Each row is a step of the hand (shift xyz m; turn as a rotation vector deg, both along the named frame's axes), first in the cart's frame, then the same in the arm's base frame.
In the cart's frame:
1: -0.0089 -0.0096 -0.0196 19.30 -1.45 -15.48
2: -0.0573 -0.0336 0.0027 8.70 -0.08 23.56
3: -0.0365 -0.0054 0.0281 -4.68 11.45 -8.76
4: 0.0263 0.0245 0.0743 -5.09 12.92 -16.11
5: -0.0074 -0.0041 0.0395 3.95 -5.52 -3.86
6: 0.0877 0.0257 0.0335 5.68 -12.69 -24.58
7: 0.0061 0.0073 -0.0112 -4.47 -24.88 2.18
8: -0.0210 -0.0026 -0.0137 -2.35 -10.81 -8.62
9: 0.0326 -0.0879 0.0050 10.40 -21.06 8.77
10: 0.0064 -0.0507 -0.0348 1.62 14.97 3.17
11: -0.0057 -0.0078 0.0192 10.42 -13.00 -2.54
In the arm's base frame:
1: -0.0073 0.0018 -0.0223 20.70 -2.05 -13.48
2: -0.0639 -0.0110 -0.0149 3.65 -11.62 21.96
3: -0.0412 -0.0028 0.0211 0.51 14.72 -3.59
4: 0.0174 -0.0148 0.0793 1.94 18.83 -9.70
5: -0.0157 -0.0156 0.0338 2.89 -4.70 -5.52
6: 0.0833 -0.0194 0.0465 6.46 -3.90 -27.21
7: 0.0099 0.0084 -0.0068 -11.64 -20.90 -8.47
8: -0.0179 0.0098 -0.0148 -3.61 -5.43 -12.41
9: 0.0049 -0.0890 -0.0293 2.16 -24.98 0.03
10: -0.0016 -0.0334 -0.0520 5.14 11.29 9.11
11: -0.0112 -0.0119 0.0139 6.61 -13.84 -6.98

